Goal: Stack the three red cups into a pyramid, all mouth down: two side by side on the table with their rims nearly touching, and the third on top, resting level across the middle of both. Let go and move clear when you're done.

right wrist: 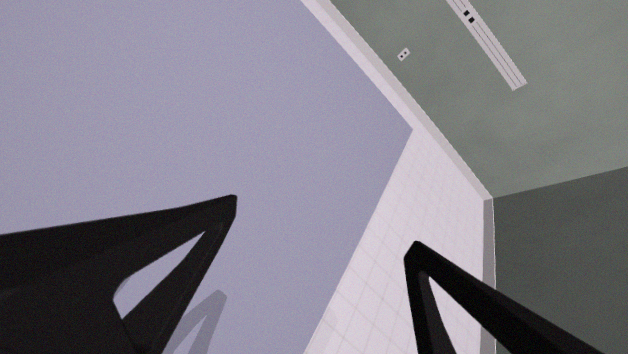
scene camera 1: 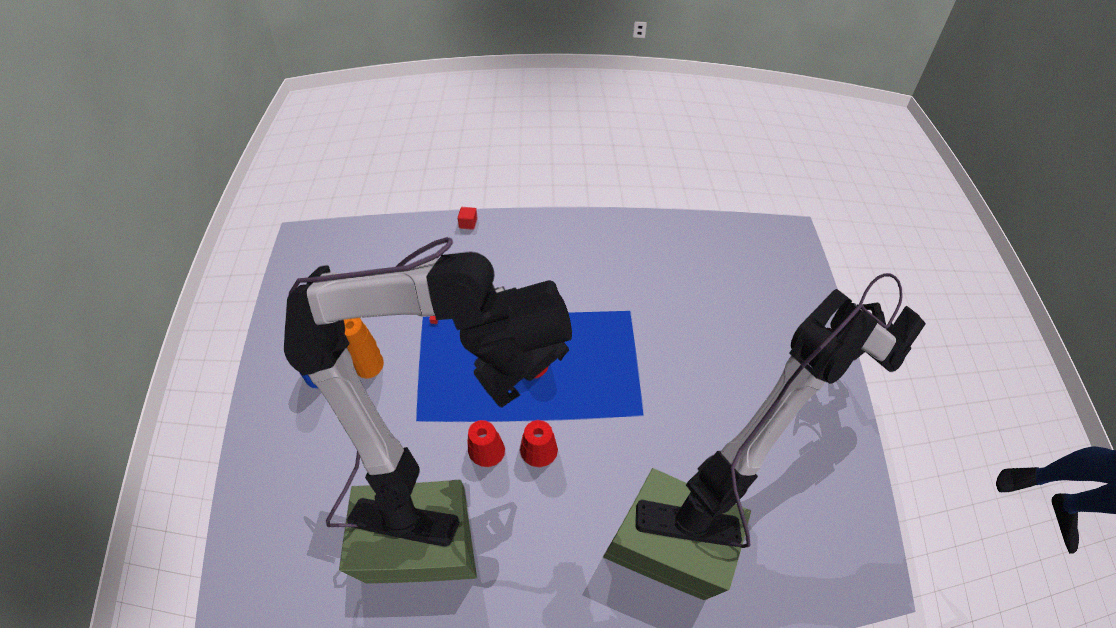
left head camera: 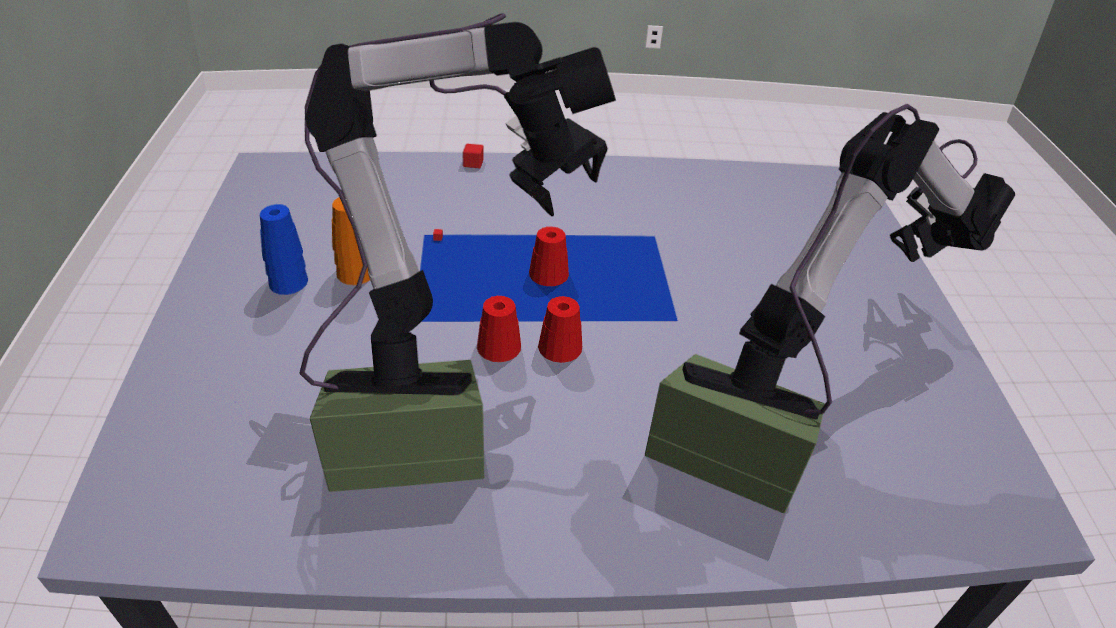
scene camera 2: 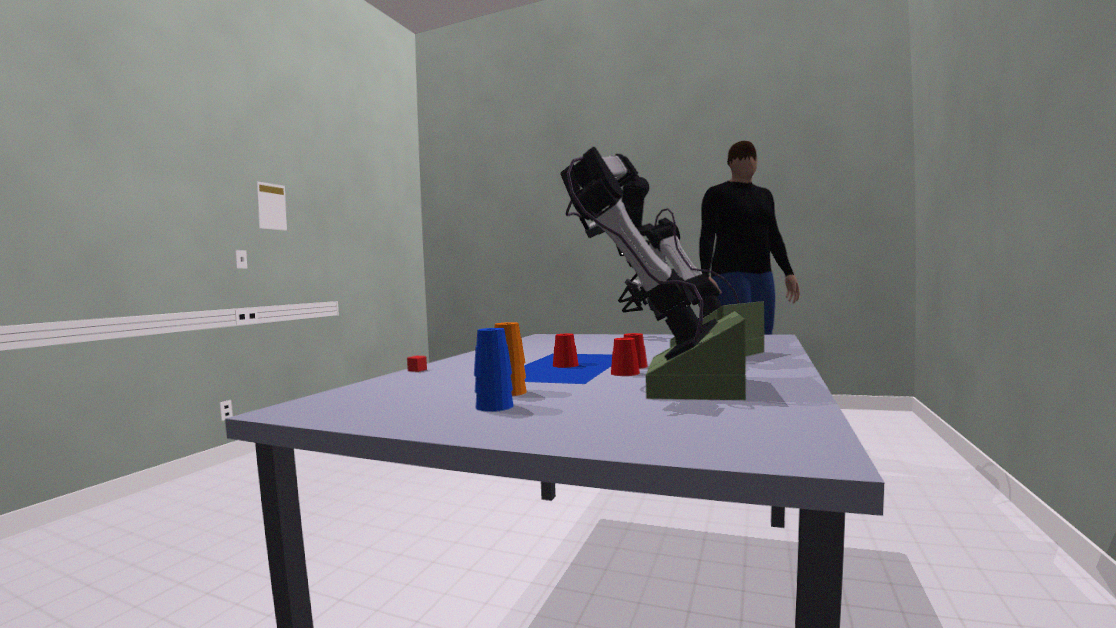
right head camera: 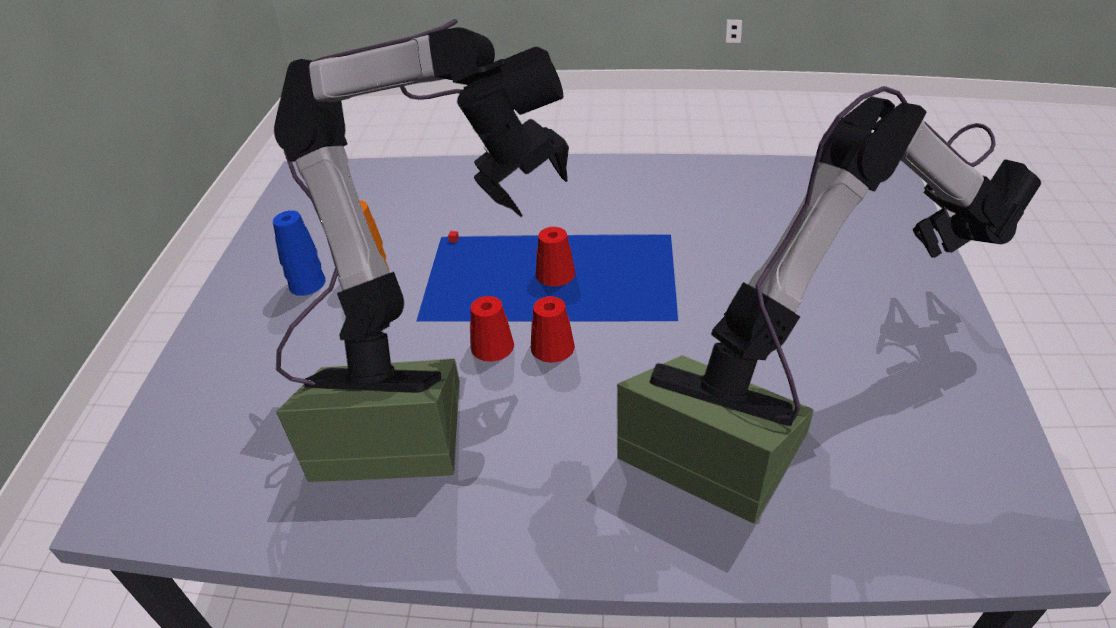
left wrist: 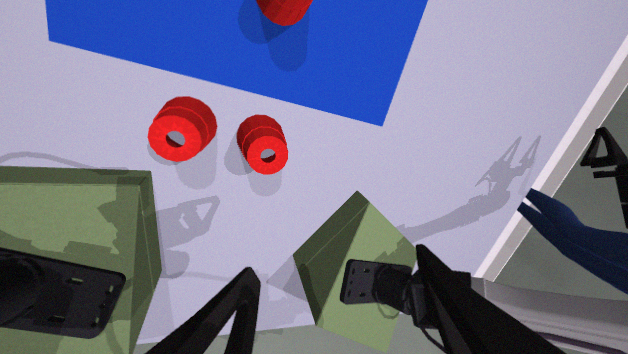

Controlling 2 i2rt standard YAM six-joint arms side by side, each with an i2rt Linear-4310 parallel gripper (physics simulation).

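Places are measured from the left arm's base along level axes (x left, y down, z back), in centimetres.
Where they show: left gripper, between the fingertips: (scene camera 1: 537, 374) (left head camera: 572, 197) (scene camera 2: 627, 261) (right head camera: 542, 197) (left wrist: 330, 265); right gripper, between the fingertips: (right wrist: 324, 228) (left head camera: 909, 225) (scene camera 2: 620, 306) (right head camera: 935, 218) (left wrist: 626, 125); left arm's base, origin of its link: (scene camera 1: 402, 523) (left head camera: 397, 385) (scene camera 2: 693, 340) (right head camera: 371, 382) (left wrist: 10, 285); right arm's base, origin of its link: (scene camera 1: 689, 525) (left head camera: 749, 393) (right head camera: 721, 397) (left wrist: 378, 281).
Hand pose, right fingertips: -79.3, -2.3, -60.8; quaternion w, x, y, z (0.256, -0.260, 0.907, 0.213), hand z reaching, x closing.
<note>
Things, the pixels of their top centre, and the offset from my right fingertips, as dx, dy, dz. Level surfaces: height alone.
- third red cup, centre of its top: (left head camera: 552, 236) (right head camera: 553, 236) (scene camera 2: 566, 334) +66.0, +3.8, +18.3
- blue mat, height of its surface: dy +12.6
- blue cup stack, centre of its top: (left head camera: 275, 210) (right head camera: 287, 216) (scene camera 2: 488, 329) +112.1, -2.7, +32.2
- red cube, centre of its top: (left head camera: 473, 148) (scene camera 1: 466, 212) (scene camera 2: 416, 356) +91.0, +8.6, -16.6
Two red cups stand mouth down on the table: the left one (left head camera: 499, 331) (right head camera: 490, 331) (scene camera 1: 486, 445) (left wrist: 192, 112) and the right one (left head camera: 561, 331) (right head camera: 552, 331) (scene camera 1: 539, 445) (left wrist: 260, 130), side by side with a visible gap between their rims. The third red cup (left head camera: 550, 257) (right head camera: 555, 257) (scene camera 2: 565, 350) (left wrist: 285, 10) stands mouth down on the blue mat (left head camera: 616, 289) (left wrist: 150, 40), behind them; the left arm mostly hides it in scene camera 1. My left gripper (left head camera: 574, 196) (right head camera: 543, 196) (left wrist: 330, 265) is open and empty, high over the mat. My right gripper (right wrist: 324, 228) is open and empty, off at the right.
A blue cup stack (left head camera: 282, 249) (scene camera 2: 493, 371) and an orange one (left head camera: 347, 249) (scene camera 2: 512, 359) stand at the left, partly behind the left arm in the head views. A red cube (left head camera: 472, 155) lies at the back; a tiny one (left head camera: 437, 235) lies at the mat's corner.
</note>
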